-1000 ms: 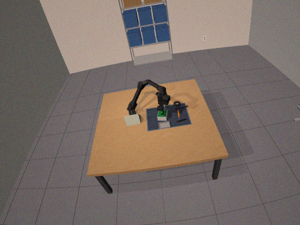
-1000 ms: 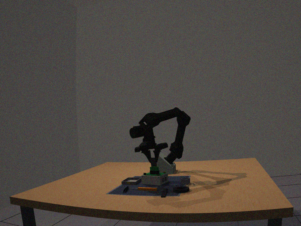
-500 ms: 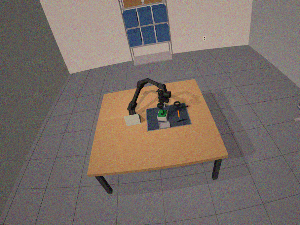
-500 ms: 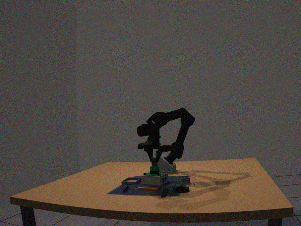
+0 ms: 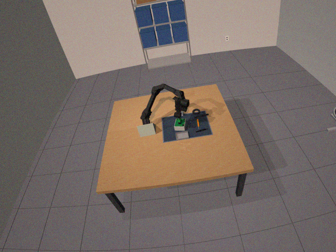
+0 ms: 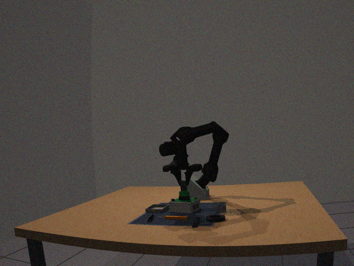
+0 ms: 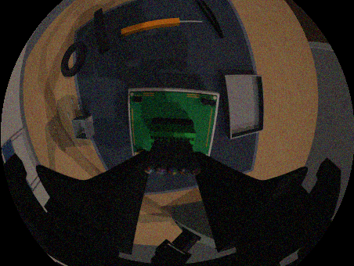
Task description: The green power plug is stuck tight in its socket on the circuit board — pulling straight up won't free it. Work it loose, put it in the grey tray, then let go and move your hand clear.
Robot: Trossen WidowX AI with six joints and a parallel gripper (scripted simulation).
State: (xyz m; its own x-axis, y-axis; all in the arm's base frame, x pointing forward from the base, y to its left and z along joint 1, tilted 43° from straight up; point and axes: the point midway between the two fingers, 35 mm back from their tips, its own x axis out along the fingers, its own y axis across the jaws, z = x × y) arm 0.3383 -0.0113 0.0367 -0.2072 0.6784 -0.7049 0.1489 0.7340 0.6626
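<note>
My gripper tip is now 30 mm above the green power plug. Round my gripper tip: dark blue mat 50 mm ahead, 120 mm below; then grey tray 10 mm ahead, 140 mm to the right, 120 mm below; then orange screwdriver 170 mm ahead, 20 mm to the left, 120 mm below.
</note>
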